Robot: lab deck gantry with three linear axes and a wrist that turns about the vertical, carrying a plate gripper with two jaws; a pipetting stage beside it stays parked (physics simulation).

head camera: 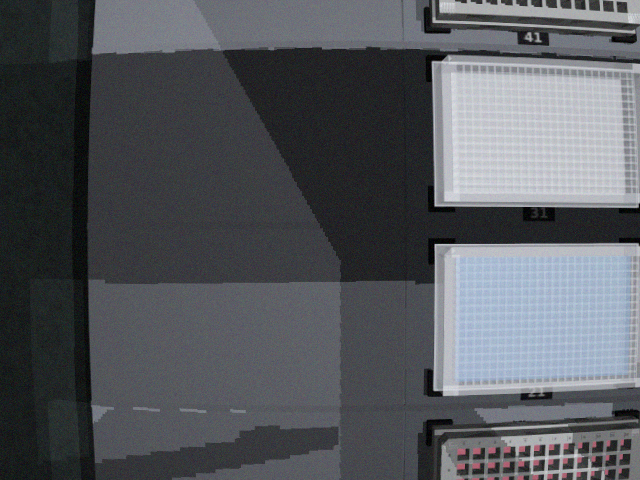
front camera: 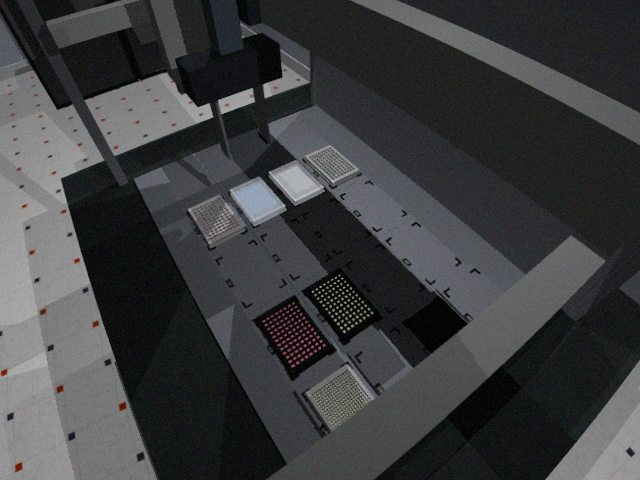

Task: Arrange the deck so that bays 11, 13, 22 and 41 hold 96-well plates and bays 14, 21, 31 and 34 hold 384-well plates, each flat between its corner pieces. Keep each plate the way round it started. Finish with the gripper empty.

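Places are measured from the robot's base along level axes (x back, y right, z up), in centimetres.
Pixels of known places: gripper, fingertip midpoint: (front camera: 246, 146); robot's base at its link origin: (front camera: 188, 213).
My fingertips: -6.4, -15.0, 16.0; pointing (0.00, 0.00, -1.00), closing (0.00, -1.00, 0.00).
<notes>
Ahead of a thing's pixels: the offset from my fingertips to its top centre, as dx, dy, dz.
My gripper (front camera: 247, 148) is open and empty, above the deck beyond the far plates; its jaws do not show in the head view. A white 96-well plate {+0.0, -21.4, -14.5} (front camera: 330, 164) (head camera: 532, 19) sits in bay 41, a white 384-well plate {+0.0, -10.7, -14.5} (front camera: 296, 181) (head camera: 537, 134) in 31, a blue-filled 384-well plate {+0.0, +0.0, -14.5} (front camera: 257, 200) (head camera: 542, 317) in 21, and a grey 96-well plate with pink wells {+0.0, +10.7, -14.5} (front camera: 216, 220) (head camera: 537, 457) in 11. A black pink-well plate {-32.8, +10.7, -14.5} (front camera: 294, 335) is in 13, a black yellow-well 96-well plate {-32.8, +0.0, -14.5} (front camera: 342, 304) in 23, a pale 384-well plate {-49.2, +10.7, -13.1} (front camera: 340, 396) in 14. Bay 22 holds no plate.
A black plate {-49.2, -10.7, -13.1} (front camera: 433, 322) sits in bay 34, its wells too dark to make out. A grey frame beam (front camera: 413, 392) crosses the near edge and partly hides bays 14 and 34. An upright post (front camera: 93, 118) stands at the far left corner.
</notes>
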